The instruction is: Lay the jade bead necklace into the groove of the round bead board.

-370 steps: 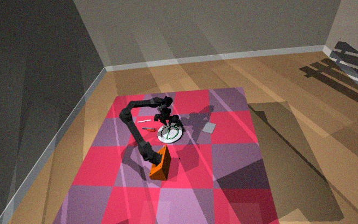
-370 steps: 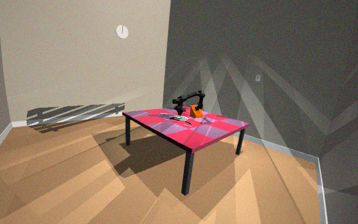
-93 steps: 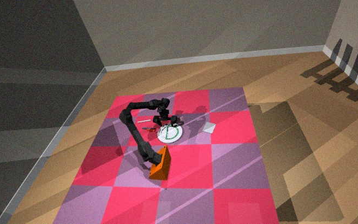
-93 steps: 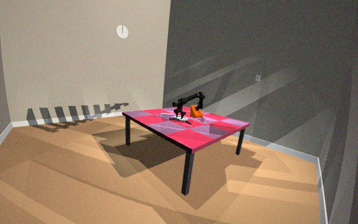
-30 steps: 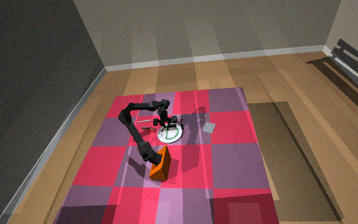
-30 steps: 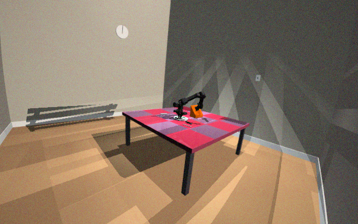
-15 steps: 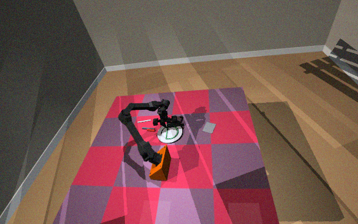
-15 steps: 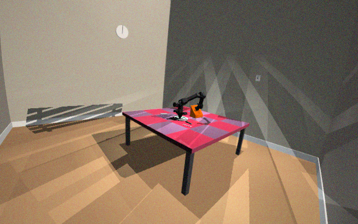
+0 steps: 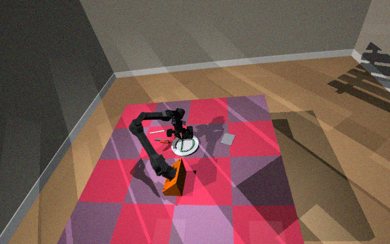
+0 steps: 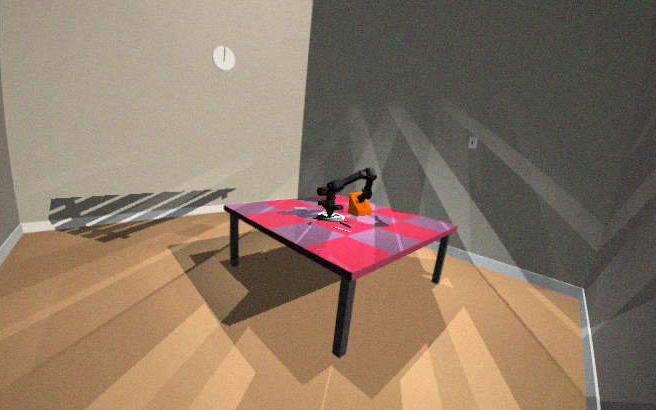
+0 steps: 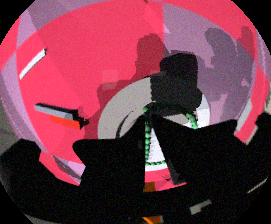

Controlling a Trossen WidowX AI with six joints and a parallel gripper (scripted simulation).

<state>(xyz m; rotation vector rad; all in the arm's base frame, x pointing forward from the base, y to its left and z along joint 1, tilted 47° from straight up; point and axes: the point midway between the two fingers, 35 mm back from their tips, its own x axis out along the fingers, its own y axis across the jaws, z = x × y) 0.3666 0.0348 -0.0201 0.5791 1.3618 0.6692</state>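
My gripper tip is 50 mm past the round white bead board, 20 mm to the left of it and 10 mm above it. The rest, counted from my gripper tip: red-handled tool (150 mm to the left, 10 mm below); flat grey pad (10 mm behind, 340 mm to the right, 10 mm below); thin white rod (100 mm ahead, 220 mm to the left, 10 mm below).
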